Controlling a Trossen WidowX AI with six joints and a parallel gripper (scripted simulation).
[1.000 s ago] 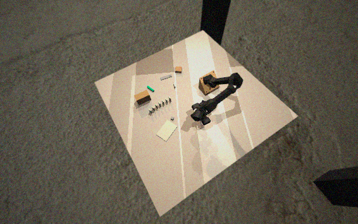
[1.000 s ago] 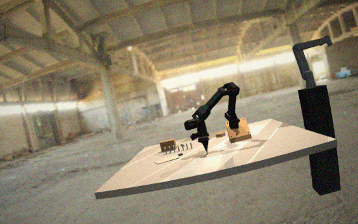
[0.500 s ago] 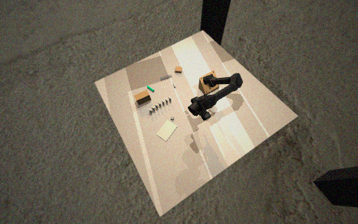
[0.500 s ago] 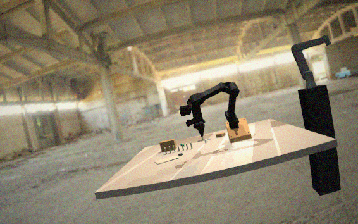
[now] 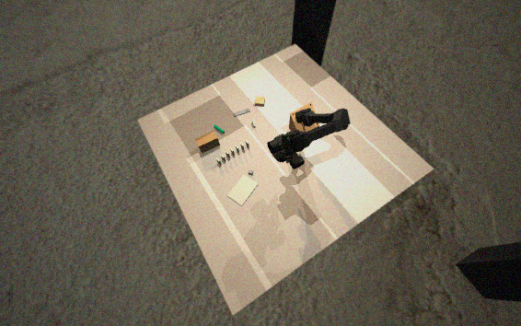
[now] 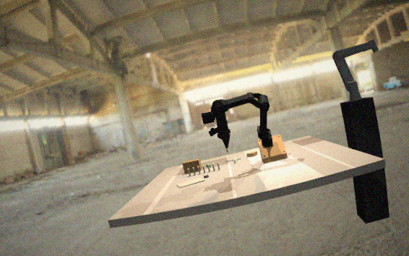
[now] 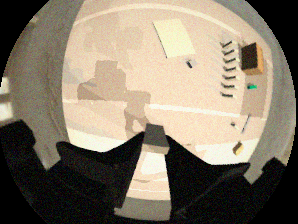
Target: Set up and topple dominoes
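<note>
The grey bar lies 52 cm to the right of my gripper tip, 16 cm below it and 3 cm ahead of it. From my gripper tip the other things lie so: brown box (39 cm to the right, 32 cm ahead, 12 cm below); then flat pale card (26 cm ahead, 16 cm below, 2 cm to the right); then small dark piece (18 cm ahead, 16 cm below, 10 cm to the right).
</note>
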